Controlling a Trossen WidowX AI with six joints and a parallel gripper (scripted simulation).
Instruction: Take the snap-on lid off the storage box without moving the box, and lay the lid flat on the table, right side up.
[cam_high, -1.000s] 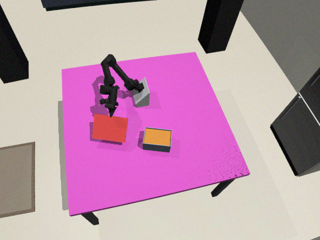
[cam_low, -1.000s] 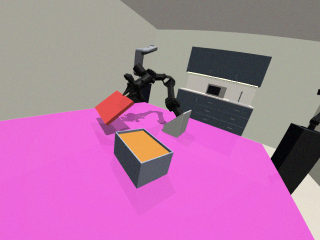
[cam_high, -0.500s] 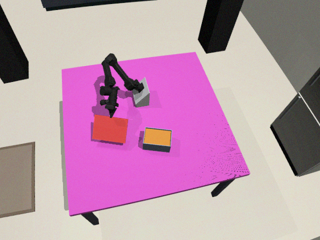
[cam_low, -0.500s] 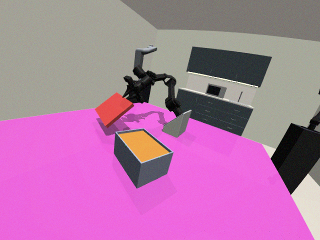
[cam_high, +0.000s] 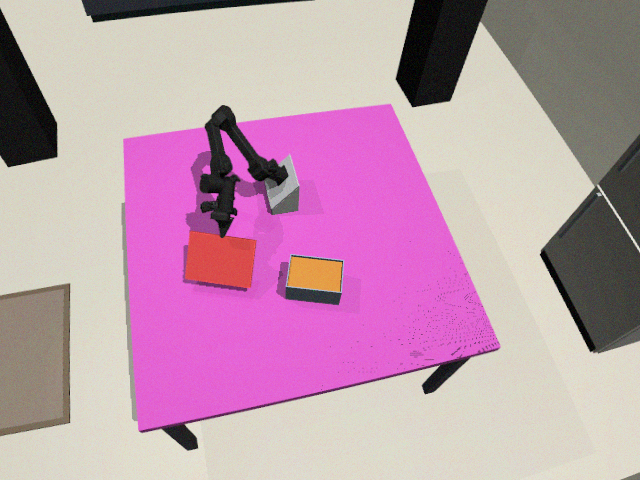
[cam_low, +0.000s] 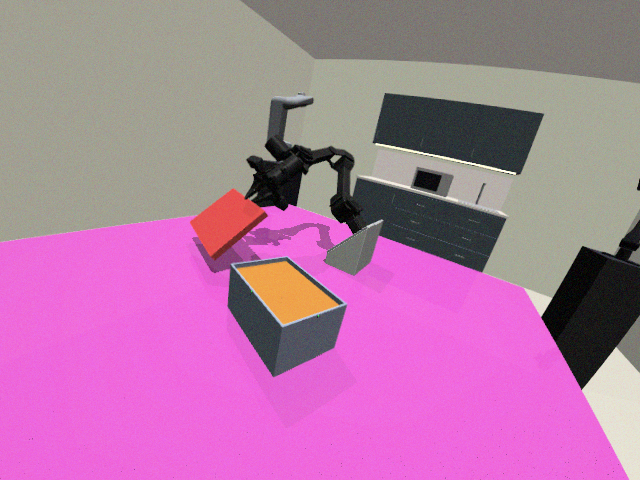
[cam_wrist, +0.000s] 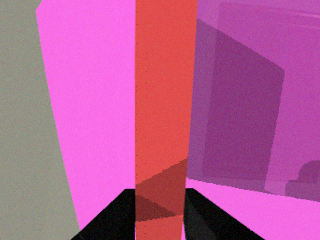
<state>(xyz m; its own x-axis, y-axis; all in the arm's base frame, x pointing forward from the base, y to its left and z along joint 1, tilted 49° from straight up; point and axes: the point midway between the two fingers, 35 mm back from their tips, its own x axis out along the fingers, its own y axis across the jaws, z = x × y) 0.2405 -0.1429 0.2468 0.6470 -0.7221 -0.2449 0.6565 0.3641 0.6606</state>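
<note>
Now: gripper tip 6 cm short of the red lid, 3 cm to the left of it and 5 cm above it. Round my gripper tip: grey-blue storage box 20 cm ahead, 29 cm to the left, 11 cm below.
</note>
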